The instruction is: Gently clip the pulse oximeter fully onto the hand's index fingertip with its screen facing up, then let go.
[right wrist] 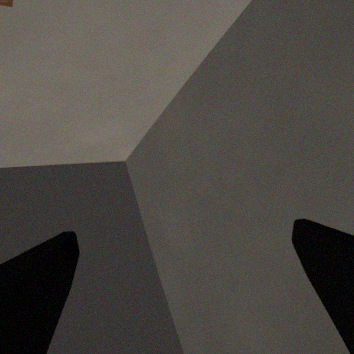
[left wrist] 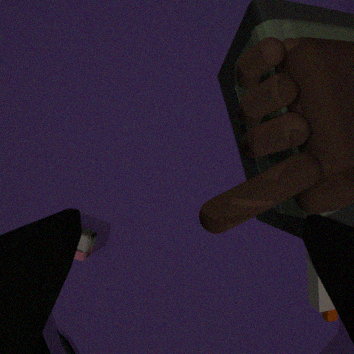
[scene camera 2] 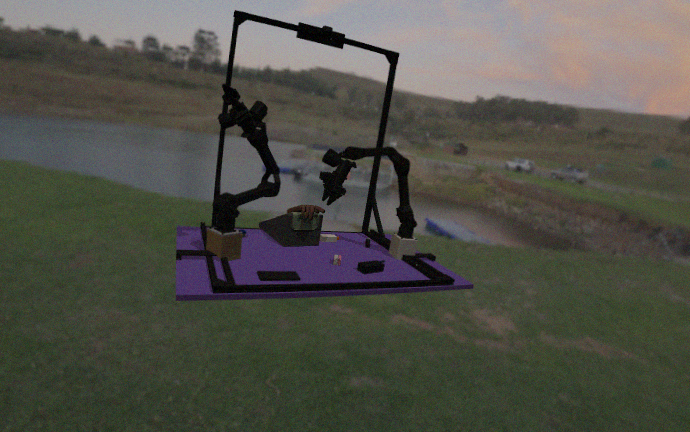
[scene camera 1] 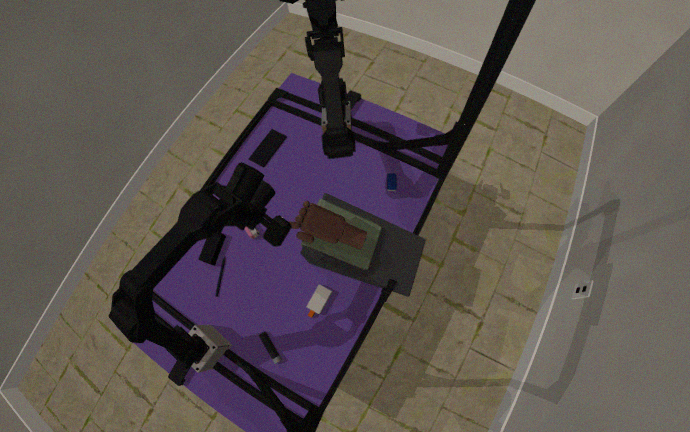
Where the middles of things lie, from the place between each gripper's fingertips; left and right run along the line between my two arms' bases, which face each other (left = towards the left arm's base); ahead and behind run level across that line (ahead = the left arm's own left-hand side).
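My left hand is 4 cm past the index finger [left wrist: 253, 196], and it is also 4 cm above the finger and 1 cm to the left of it. Counted from my right hand, the finger is 49 cm to the left, 44 cm below and 16 cm behind.
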